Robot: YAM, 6 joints.
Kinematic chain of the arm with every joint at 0, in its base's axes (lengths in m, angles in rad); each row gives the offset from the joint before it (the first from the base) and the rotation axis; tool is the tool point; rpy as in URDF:
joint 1: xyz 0 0 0.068 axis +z
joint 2: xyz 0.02 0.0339 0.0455 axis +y
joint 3: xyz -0.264 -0.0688 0 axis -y
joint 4: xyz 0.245 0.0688 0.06 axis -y
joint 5: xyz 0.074 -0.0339 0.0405 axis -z
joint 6: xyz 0.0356 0 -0.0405 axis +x
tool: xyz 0 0 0 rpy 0 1.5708 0
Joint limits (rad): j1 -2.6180..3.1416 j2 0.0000..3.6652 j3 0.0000..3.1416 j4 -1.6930..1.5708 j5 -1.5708..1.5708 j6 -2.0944..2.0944
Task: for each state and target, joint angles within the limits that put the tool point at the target. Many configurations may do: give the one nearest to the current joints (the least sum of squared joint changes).
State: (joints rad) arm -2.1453 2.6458 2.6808 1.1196 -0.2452 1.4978
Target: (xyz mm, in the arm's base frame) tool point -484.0 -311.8 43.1
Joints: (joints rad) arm -2.5852 3.0273 2.1279 1.4208 -0.2598 1.4978
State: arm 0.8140 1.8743 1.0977 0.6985 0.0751 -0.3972
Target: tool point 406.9 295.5 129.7
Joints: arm 0.6337 2.3078 1.4031 0.6861 0.0795 -0.3972
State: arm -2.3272 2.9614 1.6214 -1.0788 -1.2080 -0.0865
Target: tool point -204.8 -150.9 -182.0
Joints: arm -2.6180 3.1556 1.5567 -1.0502 -0.9182 -0.0865
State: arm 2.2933 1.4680 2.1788 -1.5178 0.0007 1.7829
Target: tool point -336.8 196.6 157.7
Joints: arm 2.6108 2.2353 1.7521 -1.4382 -0.0264 1.7829
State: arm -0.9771 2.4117 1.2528 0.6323 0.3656 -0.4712
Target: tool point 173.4 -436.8 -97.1
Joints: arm -1.1672 2.8241 1.4959 0.6238 0.3464 -0.4712
